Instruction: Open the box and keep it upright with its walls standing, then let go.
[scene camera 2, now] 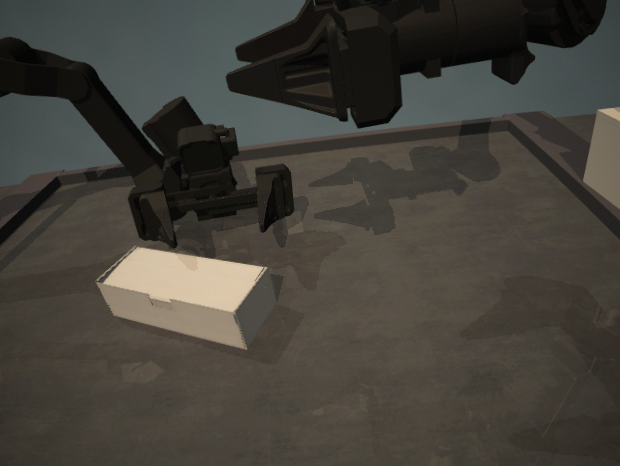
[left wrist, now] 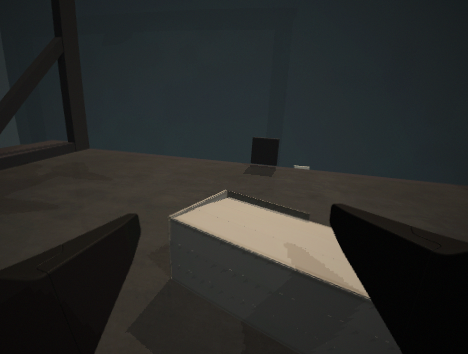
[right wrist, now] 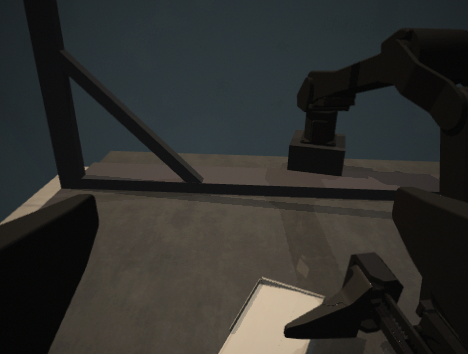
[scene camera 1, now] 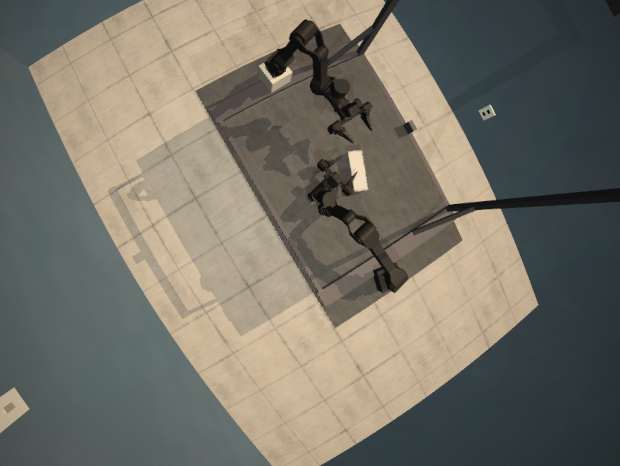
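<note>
The white box [scene camera 1: 357, 162] [scene camera 2: 185, 280] [left wrist: 250, 222] [right wrist: 267, 310] stands upright on the table, its lid lying flat on top and a small tab showing at its near long side in scene camera 2. My left gripper [scene camera 2: 218, 238] [left wrist: 236, 218] is open and empty, its fingers pointing down close behind the box's far long edge; whether a finger touches the box I cannot tell. One of its fingers overlaps the box in scene camera 1 and the right wrist view. My right gripper [scene camera 1: 361, 135] [scene camera 2: 232, 66] [right wrist: 247, 205] is open and empty, raised above the table beyond one short end of the box.
The dark table [scene camera 1: 400, 185] [scene camera 2: 400, 390] has a raised rim [scene camera 2: 375, 139]. A small dark block [scene camera 1: 408, 127] [left wrist: 265, 151] stands at one table edge. A pale block [scene camera 1: 278, 80] [scene camera 2: 603, 155] is under the right arm's base. Dark frame posts [scene camera 1: 375, 30] [left wrist: 71, 75] rise at the table's corners.
</note>
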